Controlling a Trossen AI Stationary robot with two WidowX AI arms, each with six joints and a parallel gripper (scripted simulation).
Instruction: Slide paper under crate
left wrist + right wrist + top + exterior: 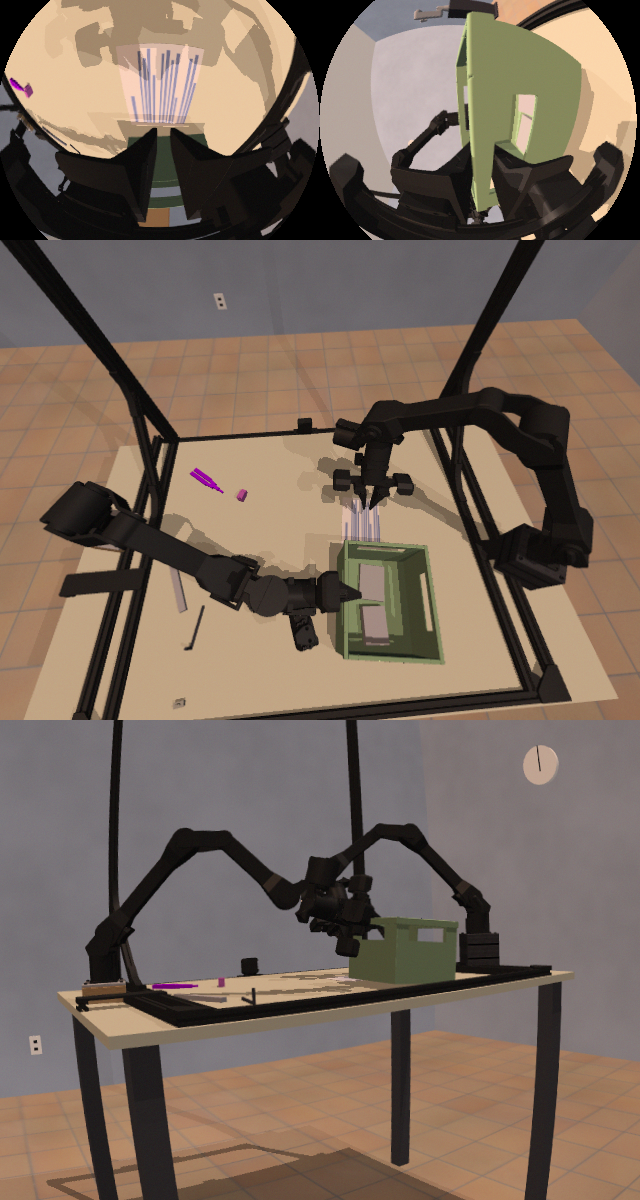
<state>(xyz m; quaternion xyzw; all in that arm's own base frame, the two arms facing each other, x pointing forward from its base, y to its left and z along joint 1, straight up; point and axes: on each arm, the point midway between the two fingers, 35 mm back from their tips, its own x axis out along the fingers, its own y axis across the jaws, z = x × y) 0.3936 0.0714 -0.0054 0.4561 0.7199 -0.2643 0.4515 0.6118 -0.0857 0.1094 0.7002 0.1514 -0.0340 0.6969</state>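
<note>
Now: left hand 3 cm short of the sheet of paper, 1 cm to the left of it and 10 cm above it. Also, from my left hand: grey bar 22 cm ahead, 47 cm to the right, 10 cm below; then green plastic crate 23 cm ahead, 3 cm to the left, 2 cm below; then small purple block 3 cm behind, 35 cm to the right, 9 cm below.
</note>
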